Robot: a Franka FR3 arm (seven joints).
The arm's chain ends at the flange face. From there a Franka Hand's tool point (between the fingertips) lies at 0.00 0.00 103.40 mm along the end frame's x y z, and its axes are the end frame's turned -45 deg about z.
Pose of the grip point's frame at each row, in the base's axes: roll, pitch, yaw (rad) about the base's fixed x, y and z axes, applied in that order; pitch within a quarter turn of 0, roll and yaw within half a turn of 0; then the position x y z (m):
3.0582 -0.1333 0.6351 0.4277 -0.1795 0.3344
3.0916 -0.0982 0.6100 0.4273 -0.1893 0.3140
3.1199 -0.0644 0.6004 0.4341 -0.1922 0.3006
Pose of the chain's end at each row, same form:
-3.1056 -0.1530 -0.1586 0.4116 -0.1807 0.4365
-3.1072 -0.1047 -0.1797 0.4160 -0.1909 0.4168
-3.1113 -0.0608 -0.1866 0.4273 -0.1941 0.4038

